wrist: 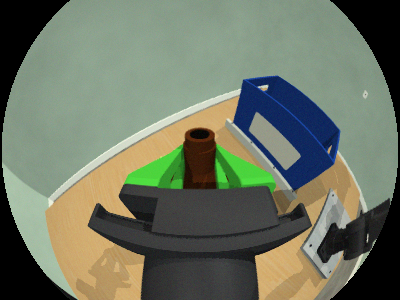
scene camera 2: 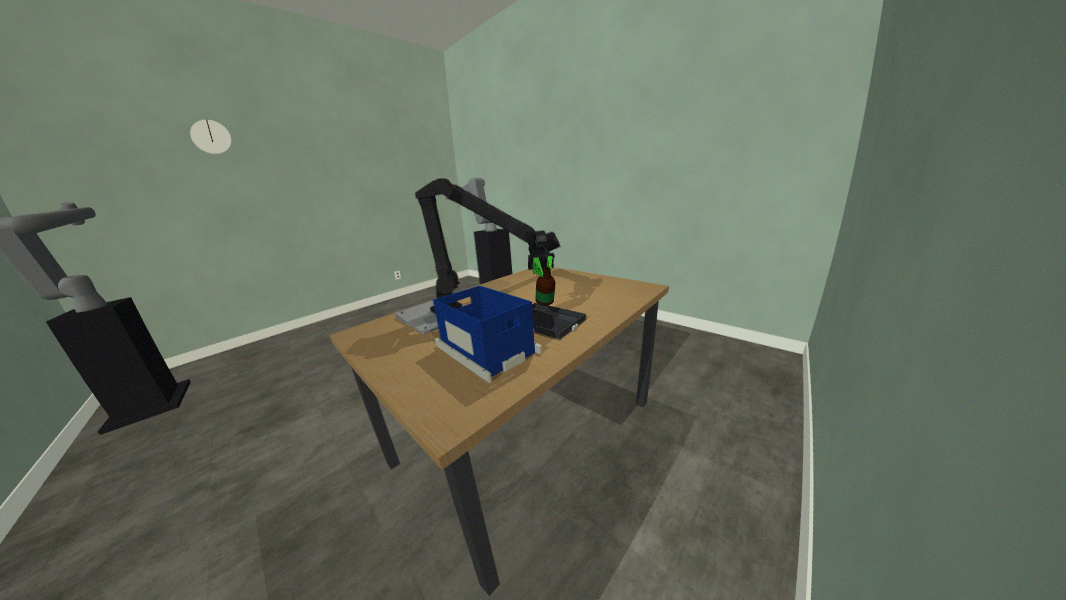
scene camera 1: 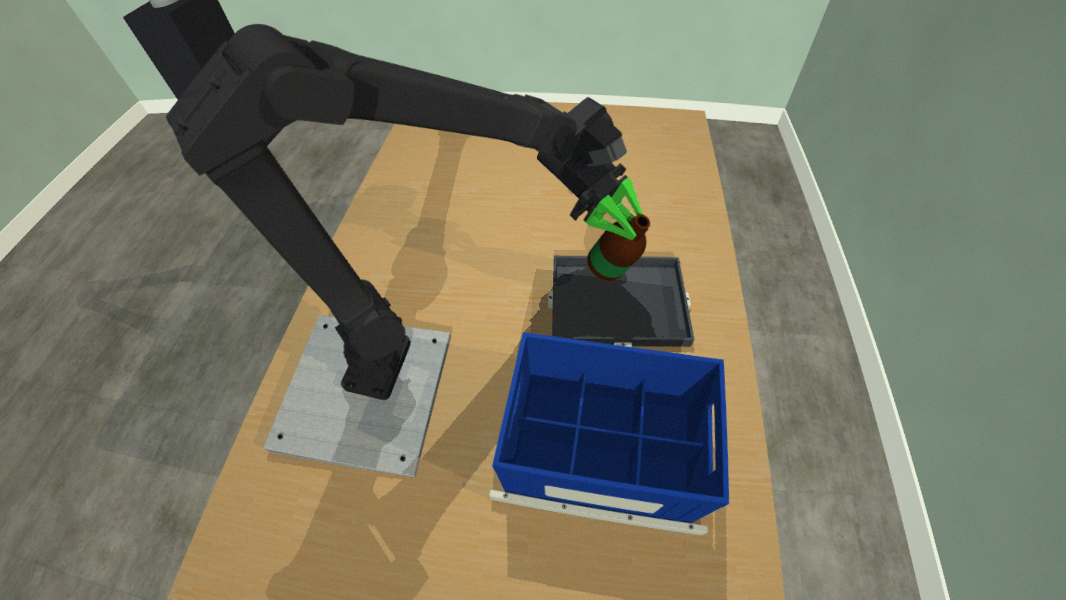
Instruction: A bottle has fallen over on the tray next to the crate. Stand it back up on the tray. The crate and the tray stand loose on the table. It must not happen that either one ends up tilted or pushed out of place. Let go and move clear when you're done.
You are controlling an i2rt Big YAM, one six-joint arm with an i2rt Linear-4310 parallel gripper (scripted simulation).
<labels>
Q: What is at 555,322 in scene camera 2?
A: A dark grey tray.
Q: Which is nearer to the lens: the brown bottle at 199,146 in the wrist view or the blue crate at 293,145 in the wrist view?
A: The brown bottle.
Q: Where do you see a brown bottle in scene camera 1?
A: At 612,255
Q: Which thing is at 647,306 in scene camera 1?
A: A dark grey tray.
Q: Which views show the blue crate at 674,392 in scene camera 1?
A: The wrist view, scene camera 2 and scene camera 1: all of them.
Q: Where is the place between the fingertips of my gripper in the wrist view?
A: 199,149
</labels>
